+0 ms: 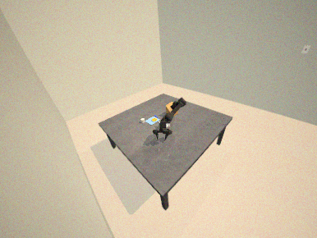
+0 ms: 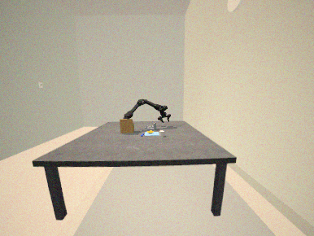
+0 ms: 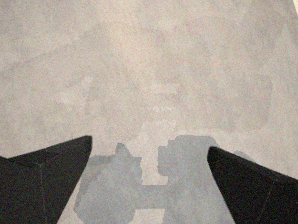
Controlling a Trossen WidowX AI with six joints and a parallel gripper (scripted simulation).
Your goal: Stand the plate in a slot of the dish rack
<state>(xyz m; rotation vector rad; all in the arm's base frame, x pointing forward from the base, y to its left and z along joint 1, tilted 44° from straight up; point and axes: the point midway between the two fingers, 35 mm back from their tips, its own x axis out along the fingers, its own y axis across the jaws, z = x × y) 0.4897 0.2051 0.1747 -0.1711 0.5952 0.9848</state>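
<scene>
Right now my gripper tip is 36 cm to the left of the yellow plate, 22 cm past it and 3 cm above it. From my gripper tip the other things lie so: white cup: 45 cm to the right, 10 cm behind, 2 cm below; wire dish rack: 22 cm behind, 17 cm to the right, 3 cm below; blue utensil: 42 cm to the right, 30 cm behind, 5 cm below.
</scene>
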